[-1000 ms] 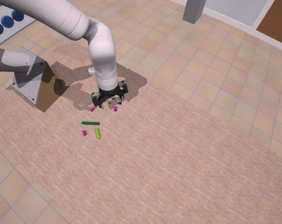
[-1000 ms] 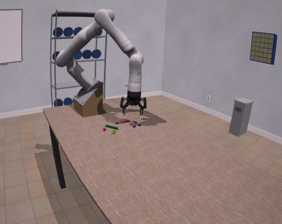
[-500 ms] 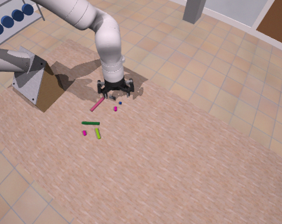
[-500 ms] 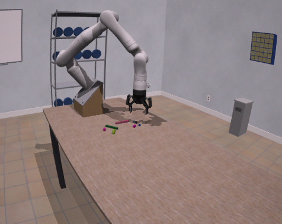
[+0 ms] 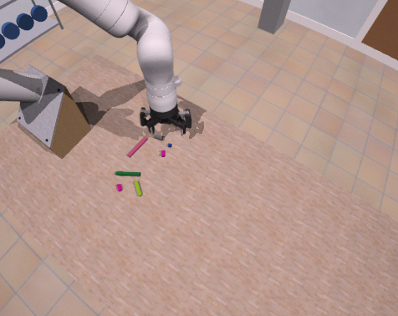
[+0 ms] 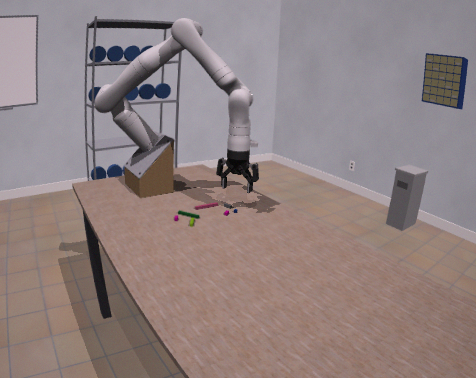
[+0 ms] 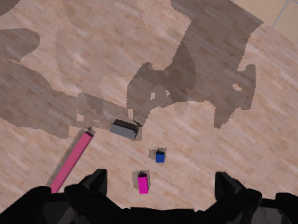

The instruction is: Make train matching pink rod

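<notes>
Now: hand 8 cm above the blue rod. The rest, counted from my hand: green rod: 4 cm behind, 16 cm to the right, 8 cm below; pink rod: 8 cm behind, 7 cm to the right, 8 cm below; grey rod: 5 cm behind, 8 cm below.
</notes>
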